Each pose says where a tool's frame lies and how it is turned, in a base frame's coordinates. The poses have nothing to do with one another.
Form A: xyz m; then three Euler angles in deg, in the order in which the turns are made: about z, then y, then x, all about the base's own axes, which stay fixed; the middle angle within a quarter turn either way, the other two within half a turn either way.
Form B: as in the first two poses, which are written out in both.
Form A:
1: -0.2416 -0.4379 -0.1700 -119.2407 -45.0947 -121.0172
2: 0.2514 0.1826 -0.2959 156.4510 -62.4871 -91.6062
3: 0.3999 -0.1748 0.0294 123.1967 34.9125 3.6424
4: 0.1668 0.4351 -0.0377 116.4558 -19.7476 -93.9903
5: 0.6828 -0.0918 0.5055 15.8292 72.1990 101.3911
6: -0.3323 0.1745 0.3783 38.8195 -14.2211 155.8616
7: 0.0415 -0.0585 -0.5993 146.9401 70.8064 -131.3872
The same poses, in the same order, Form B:
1: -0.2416 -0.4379 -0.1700 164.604 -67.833 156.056
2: 0.2514 0.1826 -0.2959 90.801 22.122 -117.202
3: 0.3999 -0.1748 0.0294 28.437 -21.462 118.844
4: 0.1668 0.4351 -0.0377 98.009 61.962 -153.129
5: 0.6828 -0.0918 0.5055 93.873 -26.636 70.790
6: -0.3323 0.1745 0.3783 152.568 -4.685 -40.731
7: 0.0415 -0.0585 -0.5993 127.026 68.841 139.760
